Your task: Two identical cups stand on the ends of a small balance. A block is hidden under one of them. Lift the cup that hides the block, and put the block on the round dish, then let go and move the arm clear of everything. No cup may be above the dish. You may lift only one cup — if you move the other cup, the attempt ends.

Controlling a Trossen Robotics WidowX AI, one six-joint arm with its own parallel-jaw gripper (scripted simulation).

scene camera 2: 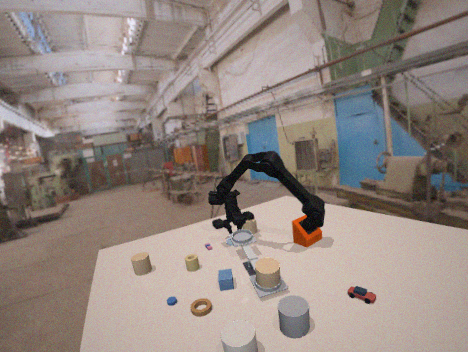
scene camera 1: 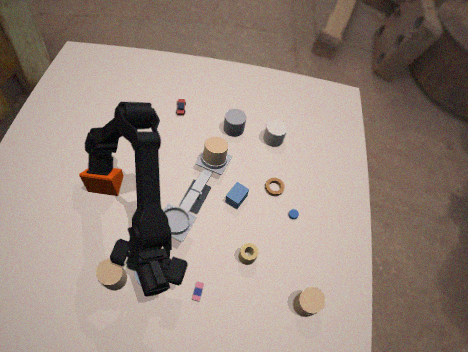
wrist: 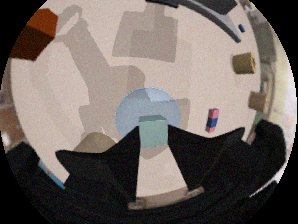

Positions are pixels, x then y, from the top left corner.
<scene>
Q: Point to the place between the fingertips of the gripper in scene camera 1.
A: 152, 271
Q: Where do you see a balance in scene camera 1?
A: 180, 221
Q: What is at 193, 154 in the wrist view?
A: The gripper.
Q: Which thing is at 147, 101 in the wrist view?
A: A light blue round dish.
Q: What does the gripper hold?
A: A pale-green block.
</scene>
